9 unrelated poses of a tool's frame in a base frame.
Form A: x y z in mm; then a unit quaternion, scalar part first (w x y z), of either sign.
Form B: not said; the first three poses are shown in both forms.
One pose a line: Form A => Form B
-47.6 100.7 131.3 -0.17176 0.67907 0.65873 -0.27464 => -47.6 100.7 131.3 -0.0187 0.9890 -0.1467 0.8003 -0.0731 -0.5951
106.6 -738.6 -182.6 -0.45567 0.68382 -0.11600 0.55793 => 106.6 -738.6 -182.6 0.3505 -0.6671 0.6573 0.3498 -0.5578 -0.7526
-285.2 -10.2 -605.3 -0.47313 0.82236 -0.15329 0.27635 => -285.2 -10.2 -605.3 0.8003 -0.5136 0.3095 0.0094 -0.5053 -0.8629
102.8 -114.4 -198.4 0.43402 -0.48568 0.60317 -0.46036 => 102.8 -114.4 -198.4 -0.1515 -0.9855 -0.0764 -0.1863 0.1044 -0.9769
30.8 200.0 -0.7 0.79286 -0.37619 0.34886 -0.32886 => 30.8 200.0 -0.7 0.5403 -0.7840 -0.3058 0.2590 0.5007 -0.8260
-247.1 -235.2 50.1 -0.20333 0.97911 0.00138 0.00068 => -247.1 -235.2 50.1 1.0000 0.0024 0.0019 0.0030 -0.9173 -0.3982
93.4 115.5 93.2 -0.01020 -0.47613 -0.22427 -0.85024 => 93.4 115.5 93.2 -0.5464 0.2309 0.8051 0.1962 -0.8992 0.3911
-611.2 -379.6 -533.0 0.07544 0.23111 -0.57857 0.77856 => -611.2 -379.6 -533.0 -0.8818 -0.1500 0.4472 -0.3849 -0.3191 -0.8660
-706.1 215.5 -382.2 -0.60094 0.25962 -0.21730 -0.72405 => -706.1 215.5 -382.2 -0.1429 0.7574 -0.6371 -0.9831 -0.1833 0.0026
